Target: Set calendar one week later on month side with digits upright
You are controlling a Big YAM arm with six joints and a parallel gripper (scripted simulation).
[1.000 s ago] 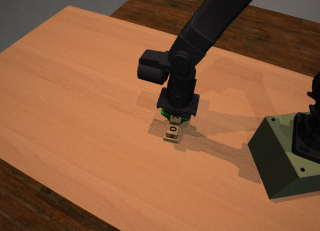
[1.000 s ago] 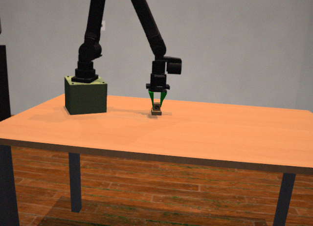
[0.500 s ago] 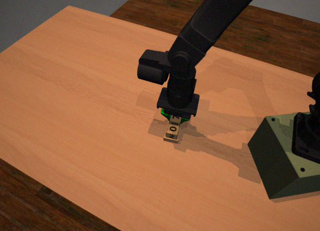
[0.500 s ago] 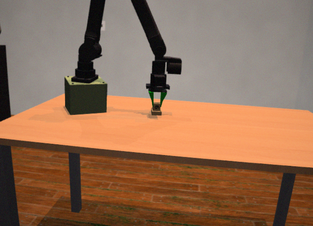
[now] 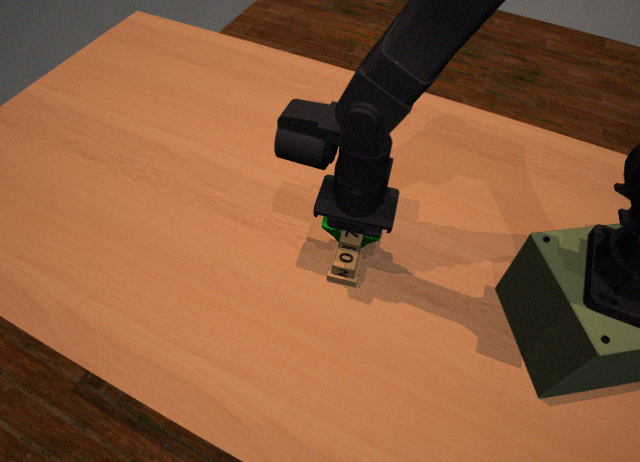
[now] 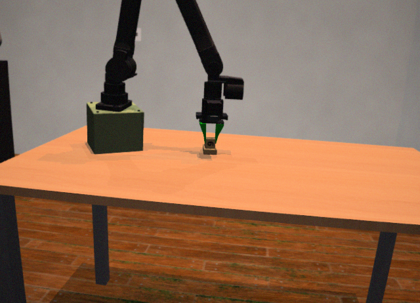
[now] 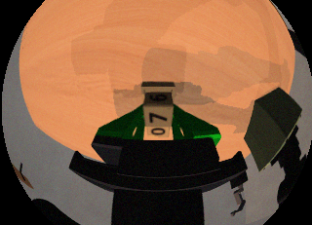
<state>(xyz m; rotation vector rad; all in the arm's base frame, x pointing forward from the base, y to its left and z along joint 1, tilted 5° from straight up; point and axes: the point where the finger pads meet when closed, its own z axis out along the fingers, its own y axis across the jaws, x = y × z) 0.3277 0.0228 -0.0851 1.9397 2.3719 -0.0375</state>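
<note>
The tray lies 2 cm to the left of my hand and 3 cm below it.
</note>
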